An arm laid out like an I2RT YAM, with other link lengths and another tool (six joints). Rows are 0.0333 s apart.
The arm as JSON. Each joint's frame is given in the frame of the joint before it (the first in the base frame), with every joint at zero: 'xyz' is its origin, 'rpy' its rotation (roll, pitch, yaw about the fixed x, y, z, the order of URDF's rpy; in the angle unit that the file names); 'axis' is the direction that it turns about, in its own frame. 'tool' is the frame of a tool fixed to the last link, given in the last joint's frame.
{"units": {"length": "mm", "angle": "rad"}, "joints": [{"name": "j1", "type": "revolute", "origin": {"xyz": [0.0, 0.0, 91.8], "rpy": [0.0, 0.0, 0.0]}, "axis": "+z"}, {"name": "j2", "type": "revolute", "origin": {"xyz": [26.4, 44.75, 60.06], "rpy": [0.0, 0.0, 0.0]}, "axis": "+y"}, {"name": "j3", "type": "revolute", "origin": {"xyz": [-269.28, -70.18, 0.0], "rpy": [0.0, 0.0, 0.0]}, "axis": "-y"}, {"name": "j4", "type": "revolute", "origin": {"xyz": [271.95, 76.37, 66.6], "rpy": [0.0, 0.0, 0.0]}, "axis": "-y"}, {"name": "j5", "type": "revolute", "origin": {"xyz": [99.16, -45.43, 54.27], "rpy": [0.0, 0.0, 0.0]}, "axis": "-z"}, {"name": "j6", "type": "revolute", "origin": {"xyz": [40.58, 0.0, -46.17], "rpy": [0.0, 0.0, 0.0]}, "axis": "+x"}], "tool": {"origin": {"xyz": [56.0, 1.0, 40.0], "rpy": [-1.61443, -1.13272, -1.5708]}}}
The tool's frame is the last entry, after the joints.
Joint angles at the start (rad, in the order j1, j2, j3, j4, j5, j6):
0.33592 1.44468 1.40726 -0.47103 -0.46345 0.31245
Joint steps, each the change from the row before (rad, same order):
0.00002 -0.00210 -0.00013 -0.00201 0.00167 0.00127
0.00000 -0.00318 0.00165 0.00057 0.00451 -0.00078
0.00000 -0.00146 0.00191 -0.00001 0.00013 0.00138
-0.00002 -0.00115 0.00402 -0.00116 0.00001 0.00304
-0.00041 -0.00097 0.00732 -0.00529 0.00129 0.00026
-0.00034 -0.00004 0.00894 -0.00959 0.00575 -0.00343
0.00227 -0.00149 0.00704 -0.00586 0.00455 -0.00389
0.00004 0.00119 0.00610 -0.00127 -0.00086 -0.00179
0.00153 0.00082 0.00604 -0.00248 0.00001 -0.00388
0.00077 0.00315 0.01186 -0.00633 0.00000 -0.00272
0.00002 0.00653 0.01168 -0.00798 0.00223 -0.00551
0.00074 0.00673 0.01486 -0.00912 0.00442 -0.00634
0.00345 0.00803 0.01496 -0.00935 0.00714 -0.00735
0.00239 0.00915 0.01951 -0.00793 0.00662 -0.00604
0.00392 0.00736 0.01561 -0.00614 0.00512 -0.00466
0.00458 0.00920 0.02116 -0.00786 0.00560 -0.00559
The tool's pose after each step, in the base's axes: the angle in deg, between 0 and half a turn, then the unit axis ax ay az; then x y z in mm. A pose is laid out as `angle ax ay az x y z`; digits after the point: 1 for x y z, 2 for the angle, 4 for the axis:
132.16 -0.9345 0.0731 -0.3484 417.2 186.3 423.6
132.25 -0.9331 0.0732 -0.3521 416.7 185.7 425.8
132.15 -0.9326 0.0734 -0.3533 416.3 185.5 427.2
132.00 -0.9321 0.0742 -0.3545 416.0 185.3 429.3
131.99 -0.9314 0.0745 -0.3562 415.5 184.8 432.1
132.32 -0.9307 0.0748 -0.3580 415.3 184.1 434.4
132.49 -0.9298 0.0728 -0.3607 414.2 184.5 437.2
132.41 -0.9293 0.0712 -0.3625 414.3 184.7 439.3
132.40 -0.9288 0.0684 -0.3643 413.9 185.5 441.3
132.39 -0.9283 0.0664 -0.3658 414.0 186.0 444.3
132.66 -0.9283 0.0649 -0.3662 415.2 186.4 445.4
132.98 -0.9277 0.0631 -0.3679 416.3 186.9 447.7
133.41 -0.9274 0.0605 -0.3692 417.3 188.5 449.4
133.72 -0.9262 0.0582 -0.3726 418.7 189.8 452.9
133.90 -0.9254 0.0554 -0.3749 419.5 191.6 455.7
134.07 -0.9243 0.0518 -0.3782 420.4 193.9 459.9

